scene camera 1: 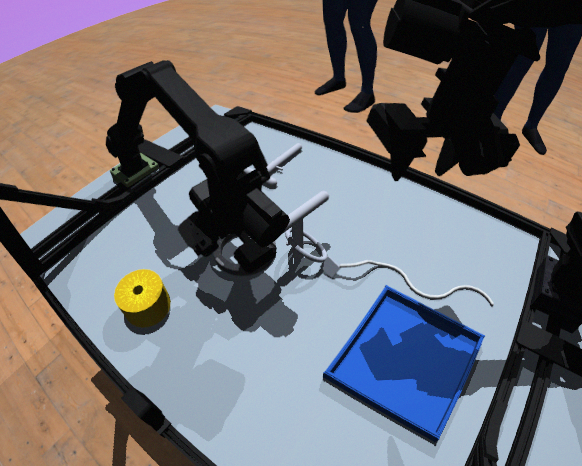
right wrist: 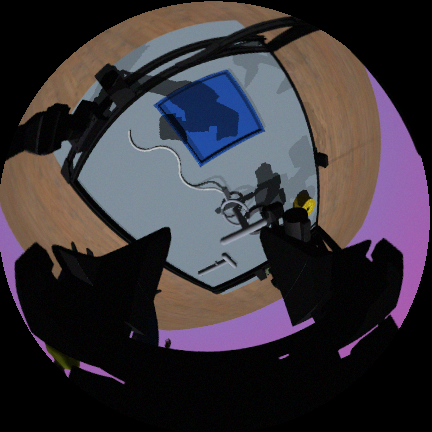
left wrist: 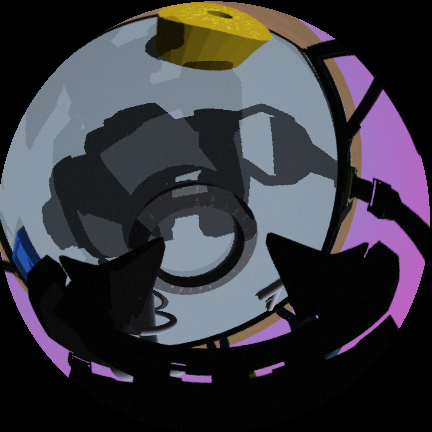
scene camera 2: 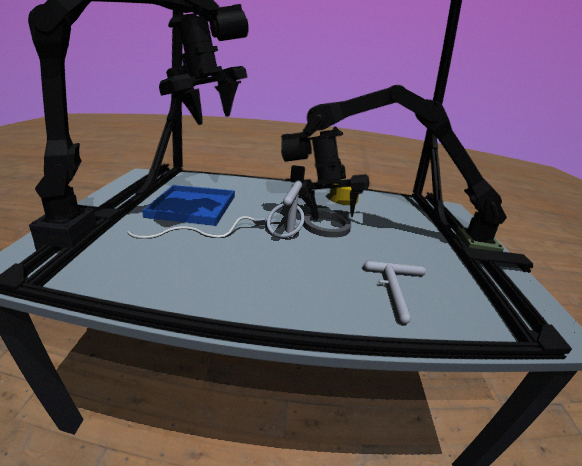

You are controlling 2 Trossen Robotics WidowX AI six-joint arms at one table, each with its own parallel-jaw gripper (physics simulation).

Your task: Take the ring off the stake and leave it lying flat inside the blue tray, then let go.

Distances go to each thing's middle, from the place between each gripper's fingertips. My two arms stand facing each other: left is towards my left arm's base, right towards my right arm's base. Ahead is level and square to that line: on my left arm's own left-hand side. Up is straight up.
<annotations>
I see my right gripper 120 mm past the blue tray [scene camera 1: 407, 360], 70 mm to the left of it and 240 mm above it. The rest, counted from my right hand: yellow cylinder with a hole [scene camera 1: 141, 295] 210 mm behind, 380 mm to the left, 220 mm below; then grey stake [scene camera 1: 297, 230] 20 mm ahead, 180 mm to the left, 220 mm below.
My left hand is 120 mm to the left of the grey stake, 50 mm short of it and 10 mm below it. Also, from my left hand: blue tray: 370 mm to the right, 90 mm behind, 10 mm below; yellow cylinder with a hole: 180 mm behind, 80 mm to the left, 10 mm above.
</annotations>
